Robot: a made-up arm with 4 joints.
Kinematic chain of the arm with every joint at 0, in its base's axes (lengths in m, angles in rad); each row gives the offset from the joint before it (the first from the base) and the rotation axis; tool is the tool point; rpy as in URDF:
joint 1: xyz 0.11 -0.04 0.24 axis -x
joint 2: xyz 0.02 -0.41 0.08 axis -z
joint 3: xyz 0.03 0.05 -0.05 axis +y
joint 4: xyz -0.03 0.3 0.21 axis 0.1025 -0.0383 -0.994
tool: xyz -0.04 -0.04 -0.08 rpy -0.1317 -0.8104 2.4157
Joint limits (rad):
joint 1: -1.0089..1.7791
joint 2: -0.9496..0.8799
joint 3: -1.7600..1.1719
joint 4: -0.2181..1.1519
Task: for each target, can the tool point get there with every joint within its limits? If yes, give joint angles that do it. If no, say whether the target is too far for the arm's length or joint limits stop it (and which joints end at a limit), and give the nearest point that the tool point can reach.
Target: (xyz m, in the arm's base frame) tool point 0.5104 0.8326 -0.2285
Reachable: no: too far | nearest point 0.3128 0.1499 0.2811 | short by 0.875 m
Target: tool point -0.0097 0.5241 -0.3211
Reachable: no: joint limits stop it (at a limit: joint 1, joint 4) | nearest point 0.0680 0.1401 0.2390 | short by 0.684 m
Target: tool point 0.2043 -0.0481 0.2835
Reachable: yes | joints 0.5134 0.5029 -0.9947 1.0490
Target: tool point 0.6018 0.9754 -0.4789
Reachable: no: too far | nearest point 0.3050 0.1488 0.2767 | short by 1.159 m
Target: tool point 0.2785 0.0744 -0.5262
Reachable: no: joint limits stop it (at a limit: joint 1, joint 2, joint 3) | nearest point 0.3204 -0.0605 0.0819 | short by 0.624 m
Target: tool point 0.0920 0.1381 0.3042
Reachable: yes | joints 1.5642 -0.1089 0.3749 0.6911
